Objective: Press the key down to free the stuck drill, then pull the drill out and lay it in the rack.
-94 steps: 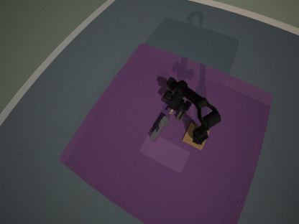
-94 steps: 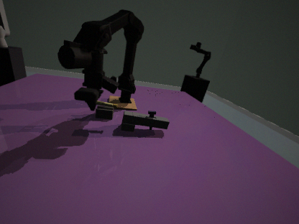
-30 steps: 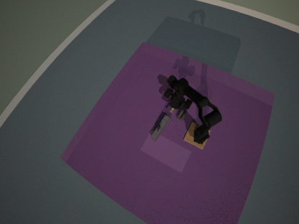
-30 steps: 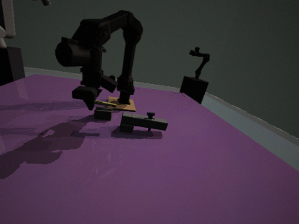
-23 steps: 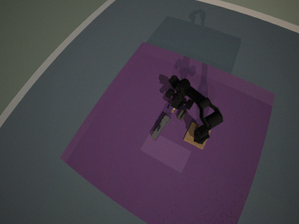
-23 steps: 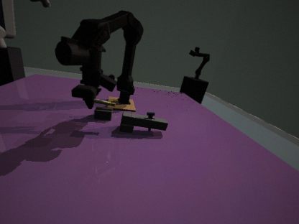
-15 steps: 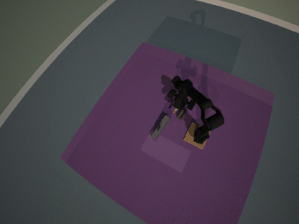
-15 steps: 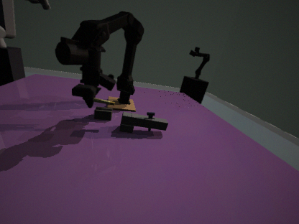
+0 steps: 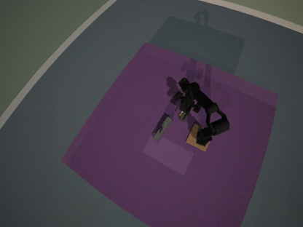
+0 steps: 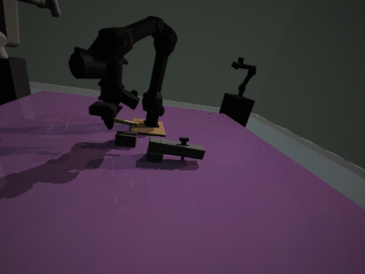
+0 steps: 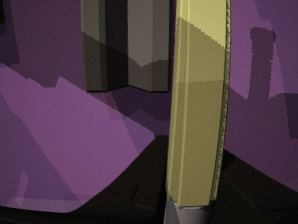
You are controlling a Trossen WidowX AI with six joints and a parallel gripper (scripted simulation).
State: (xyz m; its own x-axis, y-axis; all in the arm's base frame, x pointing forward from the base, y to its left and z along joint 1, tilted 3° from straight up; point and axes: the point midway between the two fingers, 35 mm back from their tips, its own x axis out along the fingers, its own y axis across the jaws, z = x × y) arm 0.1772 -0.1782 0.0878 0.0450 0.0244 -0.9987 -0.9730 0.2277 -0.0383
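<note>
The rack is 5 cm to the left of my gripper tip, 4 cm below it and 1 cm behind it. From my gripper tip the other things lie so: key: 22 cm to the left, 10 cm ahead, 1 cm below; then drill: 4 cm to the left, 3 cm above, 1 cm ahead; then block: 20 cm to the left, 10 cm ahead, 3 cm below.
</note>
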